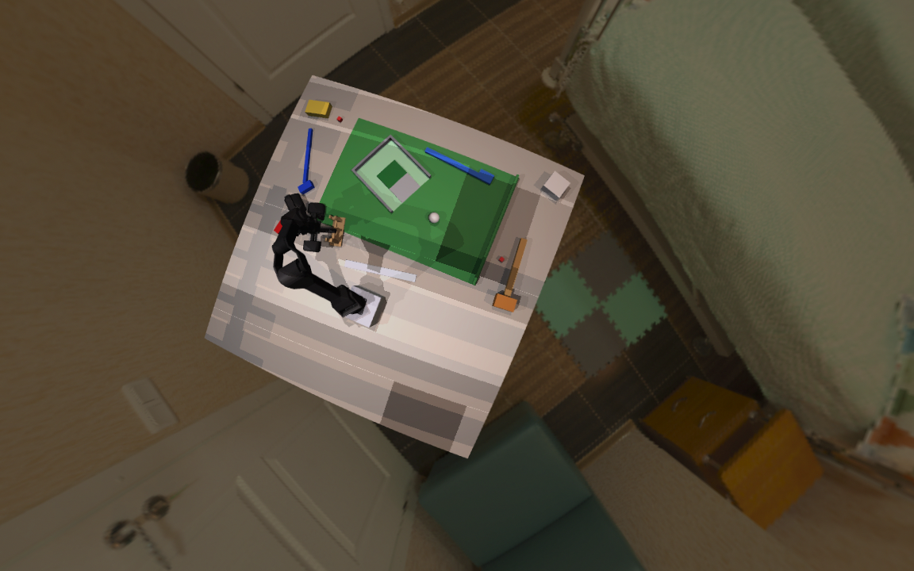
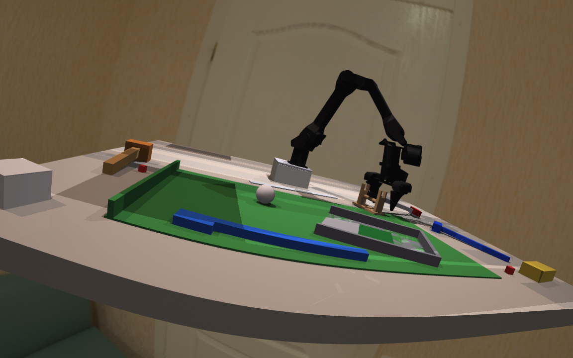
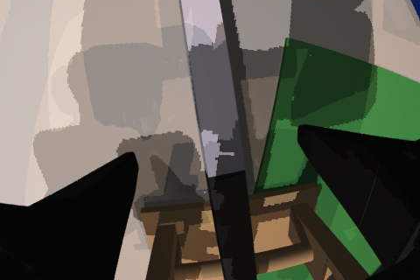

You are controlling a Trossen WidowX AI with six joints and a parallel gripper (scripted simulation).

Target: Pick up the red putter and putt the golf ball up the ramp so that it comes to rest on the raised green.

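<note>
The wooden stand is 6 cm to the right of my gripper tip, 2 cm ahead of it and 2 cm above it. Also, from my gripper tip: green mat: 32 cm to the right, 25 cm ahead, 1 cm below; then red putter: 7 cm to the left, 2 cm behind, 1 cm above; then white golf ball: 43 cm to the right, 19 cm ahead, 1 cm above.
</note>
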